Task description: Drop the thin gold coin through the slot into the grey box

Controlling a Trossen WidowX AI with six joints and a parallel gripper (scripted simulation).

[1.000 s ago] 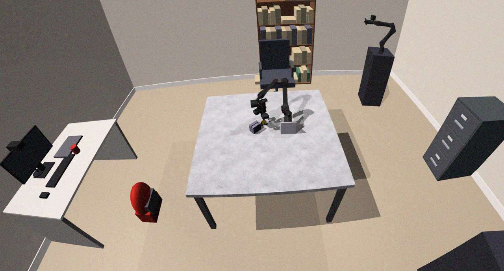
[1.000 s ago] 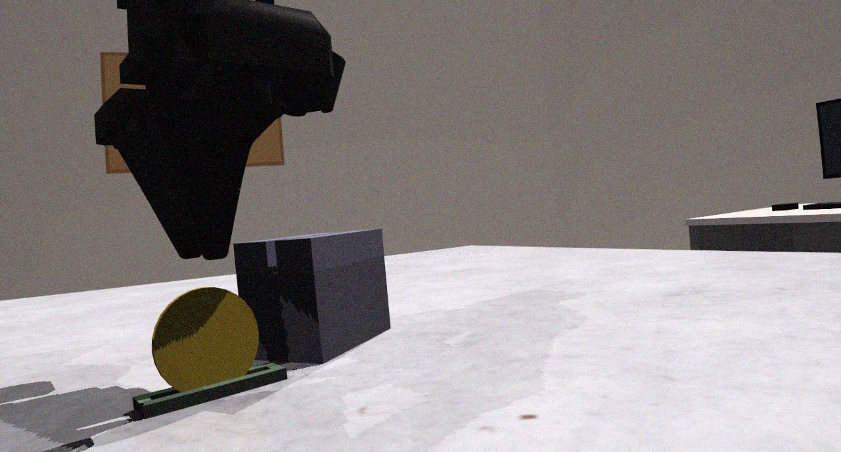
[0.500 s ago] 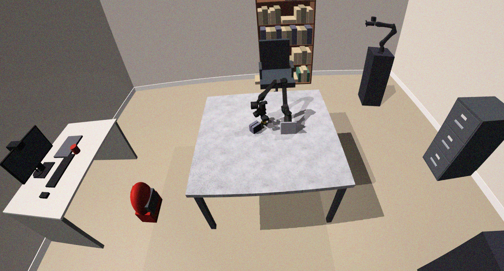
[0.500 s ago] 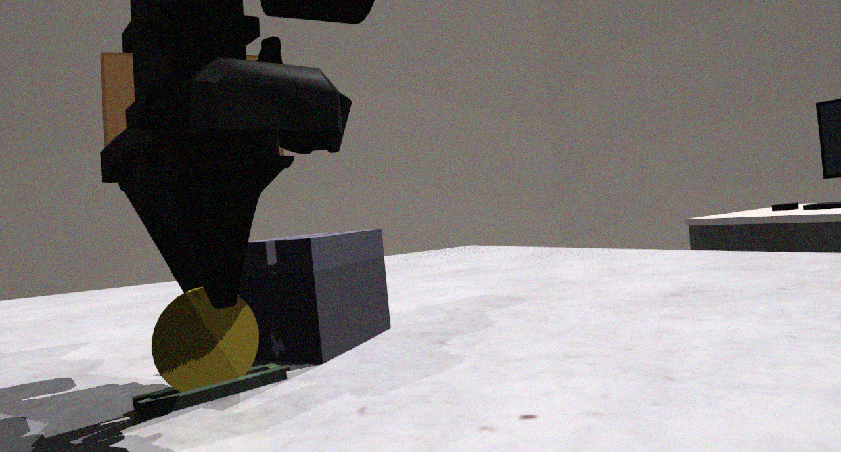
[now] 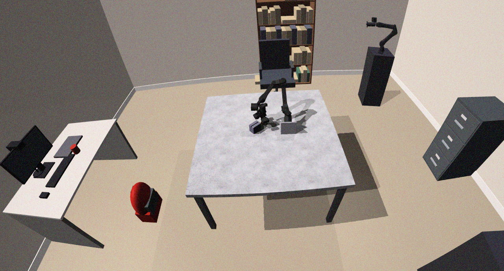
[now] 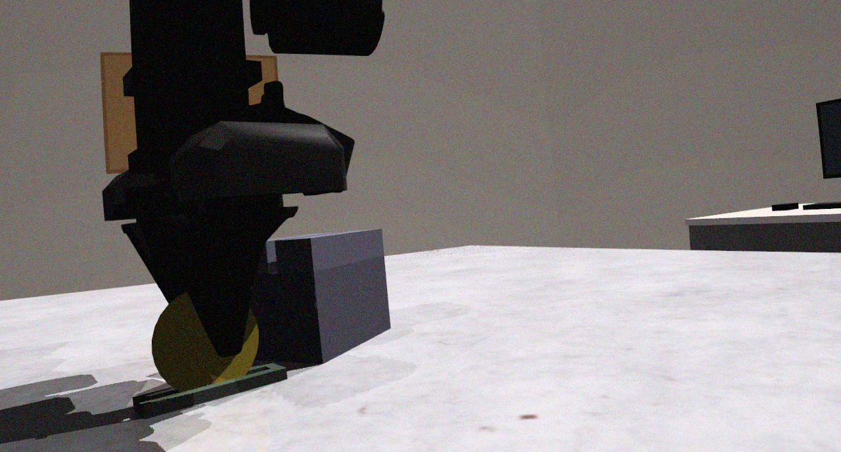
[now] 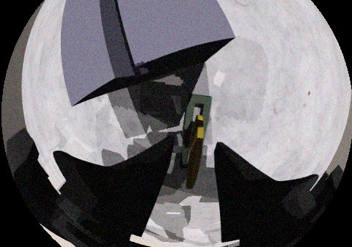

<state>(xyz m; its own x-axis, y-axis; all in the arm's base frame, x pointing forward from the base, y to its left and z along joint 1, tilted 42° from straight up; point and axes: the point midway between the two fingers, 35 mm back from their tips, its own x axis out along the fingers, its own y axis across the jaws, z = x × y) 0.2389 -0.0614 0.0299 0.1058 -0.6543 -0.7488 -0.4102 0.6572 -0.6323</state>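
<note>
The gold coin lies 1 cm above my gripper tip.
</note>
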